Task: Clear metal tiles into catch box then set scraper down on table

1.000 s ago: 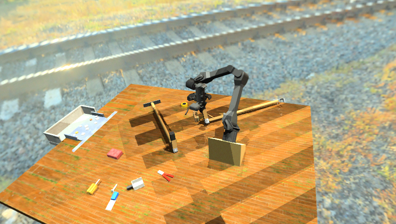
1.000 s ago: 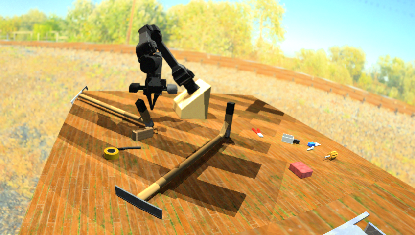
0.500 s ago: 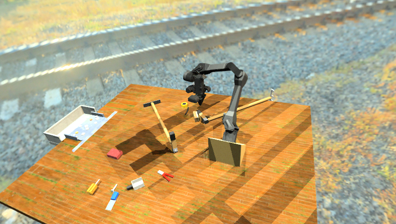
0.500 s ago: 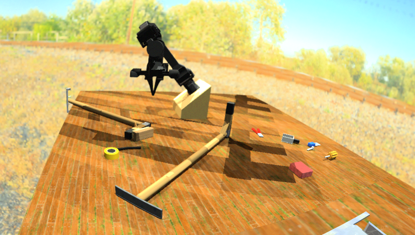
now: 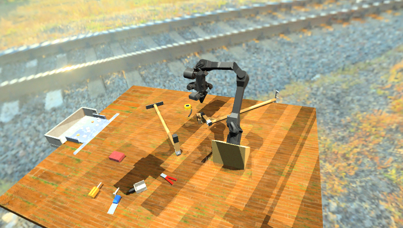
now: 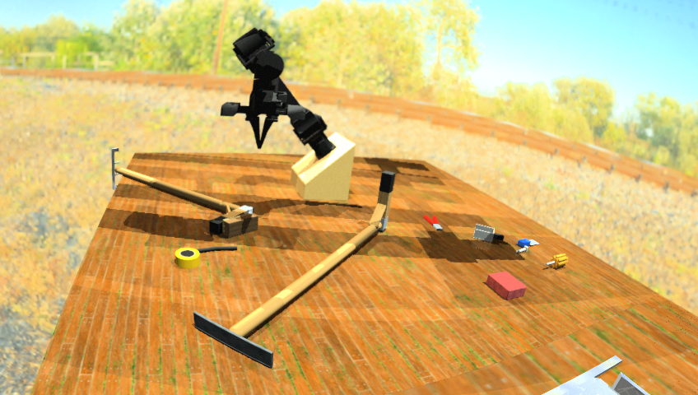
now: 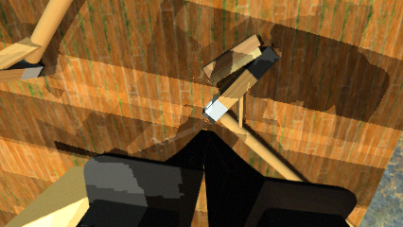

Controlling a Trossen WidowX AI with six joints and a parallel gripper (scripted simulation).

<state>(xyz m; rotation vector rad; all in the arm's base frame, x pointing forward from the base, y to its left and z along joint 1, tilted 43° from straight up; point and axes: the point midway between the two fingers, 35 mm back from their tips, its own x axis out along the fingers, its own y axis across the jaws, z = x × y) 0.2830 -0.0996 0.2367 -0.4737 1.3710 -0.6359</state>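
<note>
The long scraper is 24 cm ahead of my gripper tip, 12 cm to the left of it and 12 cm below it. Round my gripper tip: long pole tool: 18 cm behind, 26 cm to the right, 17 cm below; then wooden block: 5 cm ahead, 4 cm to the right, 16 cm below; then yellow tape roll: 20 cm ahead, 15 cm to the right, 17 cm below.
</note>
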